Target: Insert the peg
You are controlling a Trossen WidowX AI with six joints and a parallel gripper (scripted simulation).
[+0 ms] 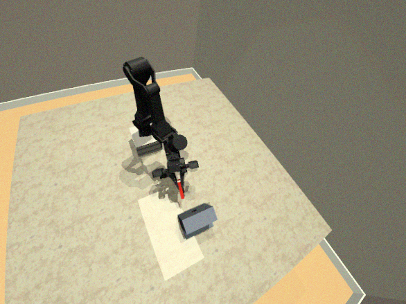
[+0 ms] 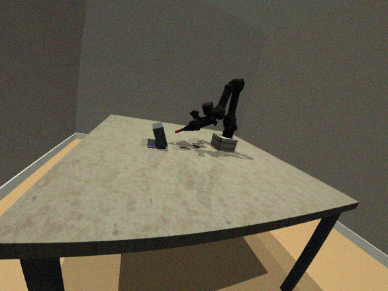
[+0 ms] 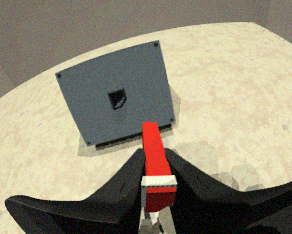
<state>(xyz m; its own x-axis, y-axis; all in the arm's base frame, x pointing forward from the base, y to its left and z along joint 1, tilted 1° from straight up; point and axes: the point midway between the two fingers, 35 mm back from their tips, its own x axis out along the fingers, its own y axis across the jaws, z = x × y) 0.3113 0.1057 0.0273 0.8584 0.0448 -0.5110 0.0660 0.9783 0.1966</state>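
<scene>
The sloped grey-blue panel is 12 cm ahead of my gripper tip, 4 cm to the left of it and 4 cm below it. Also, from my gripper tip: dark red peg (1 cm behind, 1 cm above).
</scene>
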